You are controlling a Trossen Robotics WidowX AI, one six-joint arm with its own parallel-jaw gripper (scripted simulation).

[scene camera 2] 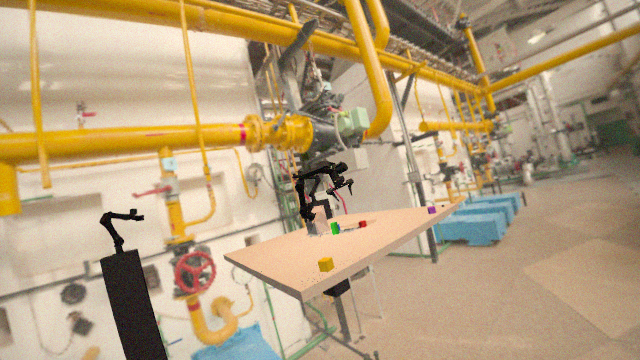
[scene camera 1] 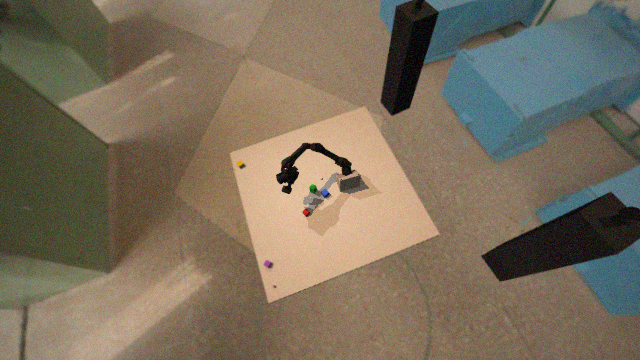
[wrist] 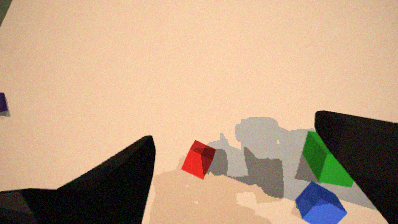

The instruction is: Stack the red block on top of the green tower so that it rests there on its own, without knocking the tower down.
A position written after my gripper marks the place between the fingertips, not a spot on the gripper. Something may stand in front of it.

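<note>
My gripper point(wrist: 233, 131) is open, and it holds nothing. I can also see a red block point(wrist: 200, 156).
</note>
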